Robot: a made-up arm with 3 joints. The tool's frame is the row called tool. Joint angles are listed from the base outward. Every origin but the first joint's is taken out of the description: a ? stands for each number. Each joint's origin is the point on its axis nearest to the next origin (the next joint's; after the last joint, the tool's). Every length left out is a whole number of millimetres.
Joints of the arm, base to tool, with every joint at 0 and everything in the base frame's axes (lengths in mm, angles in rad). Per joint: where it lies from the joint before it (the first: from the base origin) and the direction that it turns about. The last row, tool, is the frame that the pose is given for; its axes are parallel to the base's.
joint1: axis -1 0 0 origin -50 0 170
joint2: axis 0 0 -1 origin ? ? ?
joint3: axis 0 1 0 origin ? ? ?
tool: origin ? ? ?
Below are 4 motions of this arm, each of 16 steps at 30 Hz.
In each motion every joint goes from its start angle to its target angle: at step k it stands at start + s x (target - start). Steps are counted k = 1, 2, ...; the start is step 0. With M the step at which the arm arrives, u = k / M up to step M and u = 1 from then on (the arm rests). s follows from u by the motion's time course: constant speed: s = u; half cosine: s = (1 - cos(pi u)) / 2; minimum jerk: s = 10 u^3 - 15 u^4 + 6 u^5.
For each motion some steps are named. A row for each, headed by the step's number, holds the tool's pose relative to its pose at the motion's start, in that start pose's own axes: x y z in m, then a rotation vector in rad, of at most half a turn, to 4 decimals.
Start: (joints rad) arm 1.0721 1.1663 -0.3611
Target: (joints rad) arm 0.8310 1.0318 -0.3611
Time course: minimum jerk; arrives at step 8
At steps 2, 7, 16:
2: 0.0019 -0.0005 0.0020 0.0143 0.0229 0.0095
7: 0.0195 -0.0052 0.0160 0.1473 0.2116 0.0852
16: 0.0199 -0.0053 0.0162 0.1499 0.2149 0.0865

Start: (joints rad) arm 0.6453 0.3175 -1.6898
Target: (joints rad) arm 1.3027 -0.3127 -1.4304
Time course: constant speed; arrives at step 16
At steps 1, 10, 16:
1: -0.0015 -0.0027 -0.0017 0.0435 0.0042 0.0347
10: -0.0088 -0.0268 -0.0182 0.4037 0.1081 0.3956
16: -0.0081 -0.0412 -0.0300 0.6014 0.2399 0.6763

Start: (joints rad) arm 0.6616 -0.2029 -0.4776
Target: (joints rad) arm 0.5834 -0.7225 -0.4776
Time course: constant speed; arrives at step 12
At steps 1, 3, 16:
1: 0.0021 -0.0011 -0.0007 0.0255 -0.0015 0.0355
3: 0.0063 -0.0031 -0.0023 0.0765 -0.0052 0.1067
16: 0.0266 -0.0071 -0.0098 0.3016 -0.0353 0.4287

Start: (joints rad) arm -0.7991 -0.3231 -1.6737
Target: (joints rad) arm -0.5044 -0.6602 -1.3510
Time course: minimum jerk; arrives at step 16
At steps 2, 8, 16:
2: 0.0000 -0.0003 0.0002 0.0058 0.0067 0.0039
8: 0.0011 -0.0097 0.0046 0.1715 0.2192 0.1319
16: 0.0049 -0.0192 0.0067 0.3214 0.4576 0.2824

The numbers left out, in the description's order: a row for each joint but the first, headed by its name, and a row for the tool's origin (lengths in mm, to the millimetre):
joint2: 0 100 -10
joint3: 50 -50 0
tool: -60 0 50

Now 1 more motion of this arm.
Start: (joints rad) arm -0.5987 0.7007 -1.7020
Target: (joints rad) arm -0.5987 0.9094 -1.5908
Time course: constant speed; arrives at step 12
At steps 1, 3, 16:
1: 0.0006 -0.0001 0.0014 -0.0173 0.0093 0.0022
3: 0.0018 -0.0003 0.0042 -0.0518 0.0278 0.0061
16: 0.0073 0.0008 0.0166 -0.2082 0.1108 0.0158

